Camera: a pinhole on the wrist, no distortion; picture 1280 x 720 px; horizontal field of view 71.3 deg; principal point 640.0 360.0 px. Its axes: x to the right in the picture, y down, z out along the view. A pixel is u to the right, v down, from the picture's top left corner.
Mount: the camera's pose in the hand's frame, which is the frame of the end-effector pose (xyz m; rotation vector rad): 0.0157 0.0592 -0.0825 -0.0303 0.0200 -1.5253
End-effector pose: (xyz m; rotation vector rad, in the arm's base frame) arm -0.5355 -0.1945 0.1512 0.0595 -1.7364 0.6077
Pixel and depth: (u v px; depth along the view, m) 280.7 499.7 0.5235
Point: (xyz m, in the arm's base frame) -1.0535 -0.1125 0.0910
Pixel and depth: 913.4 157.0 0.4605
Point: -0.8300 -0.4475 0.0698
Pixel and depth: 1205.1 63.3 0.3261
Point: -0.6851 -0.4492 0.1066
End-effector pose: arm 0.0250 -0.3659 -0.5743 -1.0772 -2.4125 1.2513
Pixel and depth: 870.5 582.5 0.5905
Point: -0.3973 -0.5770 -0.8449
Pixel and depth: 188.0 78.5 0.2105
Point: 0.0795 -0.4190 -0.7751
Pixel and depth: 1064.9 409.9 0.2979
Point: -0.1553 -0.4951 -0.6512
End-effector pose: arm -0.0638 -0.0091 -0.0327 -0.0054 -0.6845 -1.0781
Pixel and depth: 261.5 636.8 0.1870
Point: 0.0214 0.0331 0.1329
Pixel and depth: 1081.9 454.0 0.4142
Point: -0.3231 -0.0367 0.2285
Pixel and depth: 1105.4 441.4 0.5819
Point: -0.4815 -0.0453 0.3414
